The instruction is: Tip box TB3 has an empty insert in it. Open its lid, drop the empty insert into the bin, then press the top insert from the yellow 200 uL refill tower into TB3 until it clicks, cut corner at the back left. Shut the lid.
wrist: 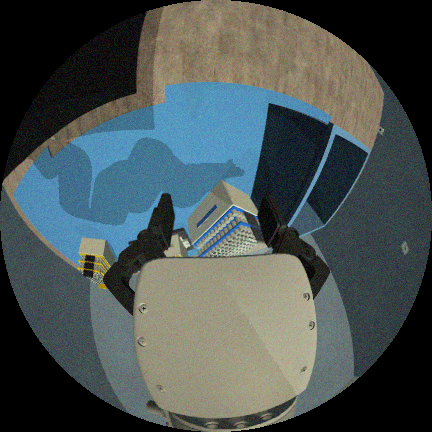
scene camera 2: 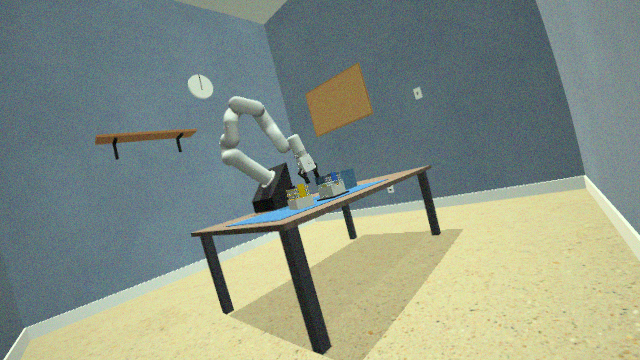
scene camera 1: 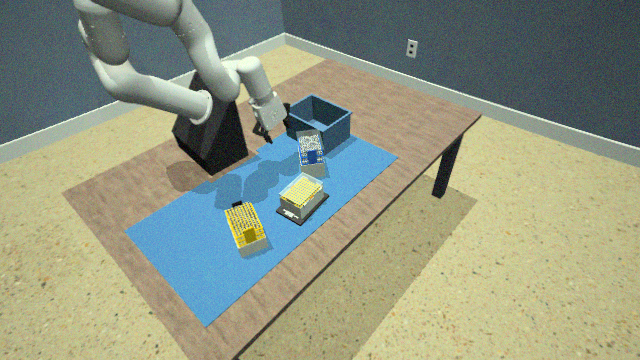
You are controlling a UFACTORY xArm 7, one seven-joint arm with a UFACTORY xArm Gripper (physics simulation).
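Note:
Tip box TB3 (scene camera 1: 302, 201) (scene camera 2: 331, 190), a pale box with a yellow insert under a clear lid that looks shut, sits on a black base. It is partly hidden in the wrist view; whether the insert is empty is too small to tell. The yellow refill tower (scene camera 1: 246, 227) (scene camera 2: 300, 202) (wrist: 93, 248) stands upright to its left in scene camera 1. The dark blue bin (scene camera 1: 337, 136) (scene camera 2: 349, 178) (wrist: 290, 155) stands open at the back. My gripper (scene camera 1: 279, 133) (scene camera 2: 312, 179) (wrist: 217, 203) is open and empty, above the mat beside the blue tower and the bin, apart from TB3.
A blue refill tower (scene camera 1: 311, 153) (scene camera 2: 334, 176) (wrist: 225, 220) stands between TB3 and the bin, below and between the fingers in the wrist view. The blue mat (scene camera 1: 200, 280) lies on the wooden table (scene camera 1: 390, 105). The black arm base (scene camera 1: 210, 140) is at the back edge.

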